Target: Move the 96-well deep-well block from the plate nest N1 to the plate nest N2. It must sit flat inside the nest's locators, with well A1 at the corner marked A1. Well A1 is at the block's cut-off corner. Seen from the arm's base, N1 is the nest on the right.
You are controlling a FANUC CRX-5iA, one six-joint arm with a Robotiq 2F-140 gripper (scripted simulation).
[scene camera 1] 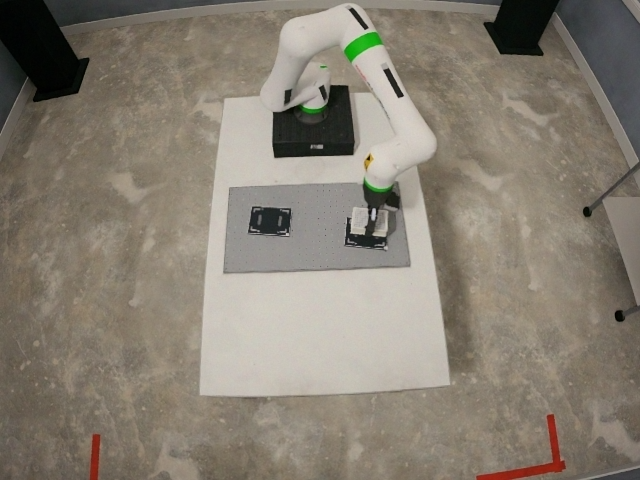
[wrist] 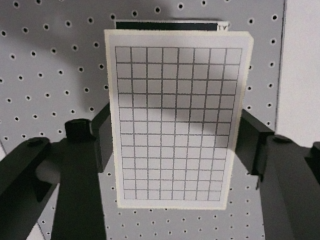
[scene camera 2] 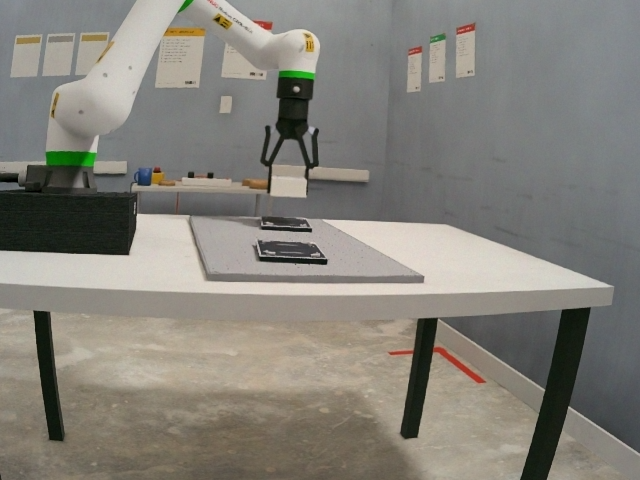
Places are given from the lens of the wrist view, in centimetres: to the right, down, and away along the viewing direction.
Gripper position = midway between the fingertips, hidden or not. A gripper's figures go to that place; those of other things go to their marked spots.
my gripper [wrist: 171, 114]: 1, 0, 17
deep-well block [wrist: 176, 97]: 1, -1, 12
plate nest N2 [wrist: 157, 26]: 0, -10, 21
The marked spots on the plate nest N2 and the deep-well block are 12 cm apart.
